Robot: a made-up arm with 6 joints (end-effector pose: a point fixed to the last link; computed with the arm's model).
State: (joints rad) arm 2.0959 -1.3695 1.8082 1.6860 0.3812 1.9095
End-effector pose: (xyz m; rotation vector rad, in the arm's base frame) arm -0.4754 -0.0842 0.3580 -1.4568 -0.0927 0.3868
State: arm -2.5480 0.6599 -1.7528 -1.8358 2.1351 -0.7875
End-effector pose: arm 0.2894 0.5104 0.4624 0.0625 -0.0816 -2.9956
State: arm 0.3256 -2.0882 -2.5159 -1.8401 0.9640 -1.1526
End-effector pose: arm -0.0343 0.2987 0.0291 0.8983 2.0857 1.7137
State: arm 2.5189 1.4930 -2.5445 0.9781 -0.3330 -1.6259
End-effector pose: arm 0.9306 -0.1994 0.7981 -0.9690 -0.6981 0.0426
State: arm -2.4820 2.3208 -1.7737 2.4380 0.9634 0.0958
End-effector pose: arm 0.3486 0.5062 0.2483 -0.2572 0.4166 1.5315
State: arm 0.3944 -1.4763 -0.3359 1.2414 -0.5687 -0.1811
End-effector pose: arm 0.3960 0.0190 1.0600 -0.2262 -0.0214 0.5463
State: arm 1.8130 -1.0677 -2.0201 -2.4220 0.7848 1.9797
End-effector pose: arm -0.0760 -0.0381 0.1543 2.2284 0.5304 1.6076
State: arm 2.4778 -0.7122 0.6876 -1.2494 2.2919 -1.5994
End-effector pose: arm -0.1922 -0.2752 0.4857 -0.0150 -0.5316 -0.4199
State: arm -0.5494 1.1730 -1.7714 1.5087 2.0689 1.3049
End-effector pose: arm -0.5767 0.4241 0.1864 -1.0191 1.0978 2.7585
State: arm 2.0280 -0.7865 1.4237 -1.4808 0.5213 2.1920
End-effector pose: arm 0.2869 0.0346 0.5172 -0.1402 -2.7687 0.9724
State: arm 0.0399 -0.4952 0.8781 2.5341 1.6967 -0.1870
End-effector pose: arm -0.0694 -0.0250 0.6539 0.3262 -1.3662 1.3260
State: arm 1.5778 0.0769 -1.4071 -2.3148 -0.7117 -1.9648
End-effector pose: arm -0.5593 -0.2785 0.0791 0.4330 -0.4533 -2.6356
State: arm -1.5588 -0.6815 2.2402 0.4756 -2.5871 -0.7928
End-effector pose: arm -0.3476 -0.6205 0.1866 0.5218 3.0619 0.2316
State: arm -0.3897 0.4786 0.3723 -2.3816 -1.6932 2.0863
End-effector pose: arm 0.3910 0.2022 0.2728 1.4068 -2.3280 -0.1952
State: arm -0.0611 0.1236 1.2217 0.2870 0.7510 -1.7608
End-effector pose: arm -0.5641 0.1269 0.7593 -0.6416 -2.2892 -1.4025
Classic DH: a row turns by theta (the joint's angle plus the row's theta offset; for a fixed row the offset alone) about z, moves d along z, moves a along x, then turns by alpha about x. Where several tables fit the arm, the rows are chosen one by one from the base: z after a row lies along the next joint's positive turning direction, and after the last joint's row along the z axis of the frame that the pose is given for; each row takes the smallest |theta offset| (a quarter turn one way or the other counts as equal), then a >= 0, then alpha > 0; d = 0 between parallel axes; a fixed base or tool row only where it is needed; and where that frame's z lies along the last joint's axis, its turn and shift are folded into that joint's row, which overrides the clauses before.
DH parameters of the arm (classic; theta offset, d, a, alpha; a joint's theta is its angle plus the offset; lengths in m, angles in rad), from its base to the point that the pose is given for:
joint 1: 0 0.2 -0.21 1.5708
joint 2: 0 0 -0.01 1.5708
joint 3: 0 -0.35 -0.05 -1.5708
joint 4: 1.5708 -0.24 0.3 1.5708
joint 5: 0 0.03 0.28 1.5708
joint 6: 1.5708 -0.36 0.04 1.5708
tool (fixed): 0 0.08 0 0

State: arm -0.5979 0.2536 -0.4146 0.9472 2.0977 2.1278
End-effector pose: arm -0.1226 0.3971 0.5276 -0.1619 0.6684 1.9283
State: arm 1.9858 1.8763 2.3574 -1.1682 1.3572 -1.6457
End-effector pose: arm 0.1020 -0.5827 0.0111 0.6621 1.6249 -1.5562
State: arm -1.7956 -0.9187 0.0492 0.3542 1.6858 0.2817
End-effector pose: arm -0.0759 -0.0385 0.3319 1.7559 -1.0914 -1.4889
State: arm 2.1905 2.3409 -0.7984 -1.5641 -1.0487 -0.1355
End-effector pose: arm -0.3054 -0.9423 0.1656 -0.2690 -1.9509 0.8988
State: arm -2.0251 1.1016 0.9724 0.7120 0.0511 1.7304
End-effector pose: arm 0.6238 0.8716 0.3041 0.4636 -0.9737 -2.2986
